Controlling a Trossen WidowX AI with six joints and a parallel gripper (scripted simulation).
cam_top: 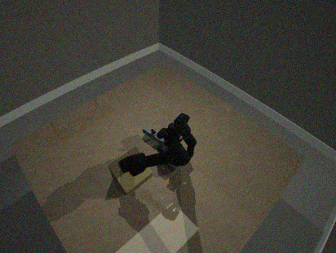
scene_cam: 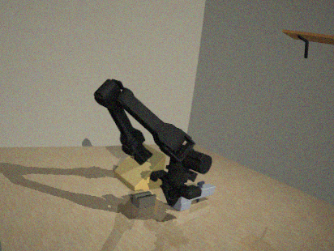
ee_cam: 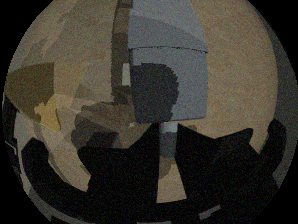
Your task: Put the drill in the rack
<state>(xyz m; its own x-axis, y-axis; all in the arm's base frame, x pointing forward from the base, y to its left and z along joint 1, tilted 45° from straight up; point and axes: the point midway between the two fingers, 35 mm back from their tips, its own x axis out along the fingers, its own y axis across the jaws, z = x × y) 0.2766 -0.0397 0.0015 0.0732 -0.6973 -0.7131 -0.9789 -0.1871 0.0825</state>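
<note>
Now: gripper tip 50 mm to the right of the drill, 30 mm below it and 10 mm past it. The rest, counted from my gripper tip: rack: 70 mm to the right, 60 mm behind; key: 130 mm to the left, 30 mm behind, 30 mm above; grey block: 110 mm to the left, 20 mm behind, 20 mm above.
</note>
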